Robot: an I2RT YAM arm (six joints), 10 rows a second.
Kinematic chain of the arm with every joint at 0, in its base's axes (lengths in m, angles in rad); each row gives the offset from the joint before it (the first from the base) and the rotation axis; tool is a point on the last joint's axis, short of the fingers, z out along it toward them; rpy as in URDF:
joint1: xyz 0 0 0.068 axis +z
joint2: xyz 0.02 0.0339 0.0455 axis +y
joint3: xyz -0.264 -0.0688 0 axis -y
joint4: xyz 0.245 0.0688 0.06 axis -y
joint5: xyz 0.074 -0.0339 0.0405 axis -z
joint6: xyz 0.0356 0 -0.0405 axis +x
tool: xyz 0 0 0 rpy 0 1.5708 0
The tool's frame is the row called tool.
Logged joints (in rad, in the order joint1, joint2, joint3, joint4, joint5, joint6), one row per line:
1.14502 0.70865 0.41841 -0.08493 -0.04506 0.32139
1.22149 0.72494 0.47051 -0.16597 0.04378 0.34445
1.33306 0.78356 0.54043 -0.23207 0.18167 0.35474
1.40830 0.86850 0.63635 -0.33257 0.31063 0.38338
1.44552 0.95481 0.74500 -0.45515 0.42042 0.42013
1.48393 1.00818 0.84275 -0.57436 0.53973 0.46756
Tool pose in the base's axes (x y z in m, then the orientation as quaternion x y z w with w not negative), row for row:
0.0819 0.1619 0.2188 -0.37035 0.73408 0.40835 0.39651
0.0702 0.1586 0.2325 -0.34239 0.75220 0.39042 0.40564
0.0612 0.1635 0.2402 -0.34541 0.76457 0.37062 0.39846
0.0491 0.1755 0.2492 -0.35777 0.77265 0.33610 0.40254
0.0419 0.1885 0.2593 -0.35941 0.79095 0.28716 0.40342
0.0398 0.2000 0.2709 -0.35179 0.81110 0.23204 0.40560
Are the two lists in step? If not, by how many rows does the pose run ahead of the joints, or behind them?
The pose runs 1 row behind the joints: the pose in row i belongs to the joints in row i - 1.
